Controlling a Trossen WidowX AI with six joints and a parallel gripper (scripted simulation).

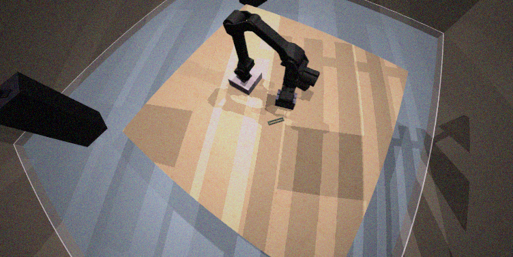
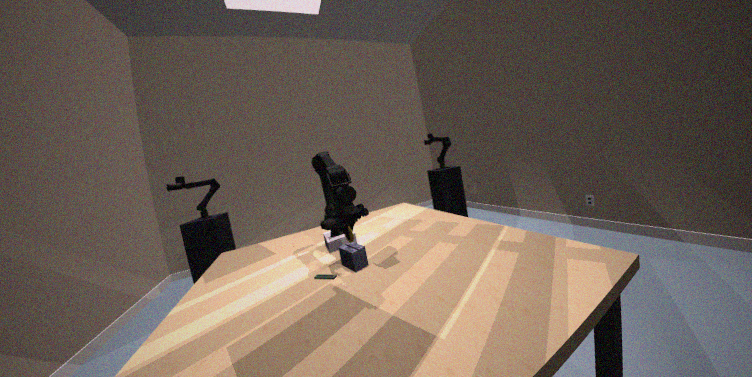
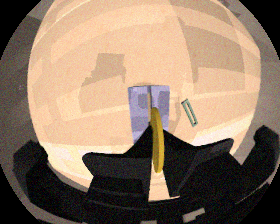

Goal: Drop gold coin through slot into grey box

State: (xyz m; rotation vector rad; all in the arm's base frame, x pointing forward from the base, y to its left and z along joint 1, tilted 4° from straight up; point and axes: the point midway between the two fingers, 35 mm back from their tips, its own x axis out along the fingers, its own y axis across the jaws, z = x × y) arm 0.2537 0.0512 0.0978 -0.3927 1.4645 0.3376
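The gold coin lies 20 mm above my gripper tip.
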